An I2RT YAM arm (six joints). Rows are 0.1 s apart.
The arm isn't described. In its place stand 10 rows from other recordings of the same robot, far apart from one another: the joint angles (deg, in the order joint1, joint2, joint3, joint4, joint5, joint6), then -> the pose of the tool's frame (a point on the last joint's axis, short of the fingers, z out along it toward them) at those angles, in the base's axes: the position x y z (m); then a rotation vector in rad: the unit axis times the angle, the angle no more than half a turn.
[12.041, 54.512, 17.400, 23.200, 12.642, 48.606] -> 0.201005 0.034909 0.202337 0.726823 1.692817 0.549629
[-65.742, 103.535, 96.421, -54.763, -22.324, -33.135] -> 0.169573 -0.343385 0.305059 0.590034 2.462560 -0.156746
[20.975, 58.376, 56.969, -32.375, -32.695, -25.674] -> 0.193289 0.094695 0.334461 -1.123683 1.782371 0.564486
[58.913, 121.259, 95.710, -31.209, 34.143, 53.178] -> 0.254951 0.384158 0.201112 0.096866 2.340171 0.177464
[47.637, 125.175, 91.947, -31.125, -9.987, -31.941] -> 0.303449 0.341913 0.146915 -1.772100 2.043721 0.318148
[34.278, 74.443, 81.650, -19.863, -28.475, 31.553] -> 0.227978 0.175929 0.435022 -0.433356 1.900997 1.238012
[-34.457, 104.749, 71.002, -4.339, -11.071, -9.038] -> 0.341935 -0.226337 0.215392 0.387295 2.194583 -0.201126
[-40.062, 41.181, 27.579, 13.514, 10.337, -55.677] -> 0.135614 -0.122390 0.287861 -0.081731 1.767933 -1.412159
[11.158, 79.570, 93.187, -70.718, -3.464, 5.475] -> 0.250439 0.051590 0.397164 -0.150654 2.571407 0.187065
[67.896, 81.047, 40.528, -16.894, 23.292, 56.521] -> 0.111482 0.237085 0.170819 -0.097730 2.498616 0.405556
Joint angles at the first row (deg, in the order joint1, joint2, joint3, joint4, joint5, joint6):
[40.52 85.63 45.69 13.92 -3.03 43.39]
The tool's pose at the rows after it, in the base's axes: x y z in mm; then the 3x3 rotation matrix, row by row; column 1 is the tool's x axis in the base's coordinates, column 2 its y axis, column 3 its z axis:
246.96 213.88 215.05; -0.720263 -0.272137 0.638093; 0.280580 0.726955 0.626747; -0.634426 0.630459 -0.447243
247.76 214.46 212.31; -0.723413 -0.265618 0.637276; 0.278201 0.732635 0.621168; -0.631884 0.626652 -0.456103
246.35 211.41 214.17; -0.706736 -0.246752 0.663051; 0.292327 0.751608 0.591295; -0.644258 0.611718 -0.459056
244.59 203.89 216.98; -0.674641 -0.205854 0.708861; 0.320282 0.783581 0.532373; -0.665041 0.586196 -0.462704
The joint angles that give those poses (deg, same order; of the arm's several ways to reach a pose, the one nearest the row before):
[40.51 86.35 46.01 13.71 -3.56 43.04]
[40.52 86.88 46.05 13.64 -3.34 43.05]
[40.52 85.97 45.75 12.88 -1.07 42.96]
[40.13 84.26 45.04 11.62 2.86 42.89]

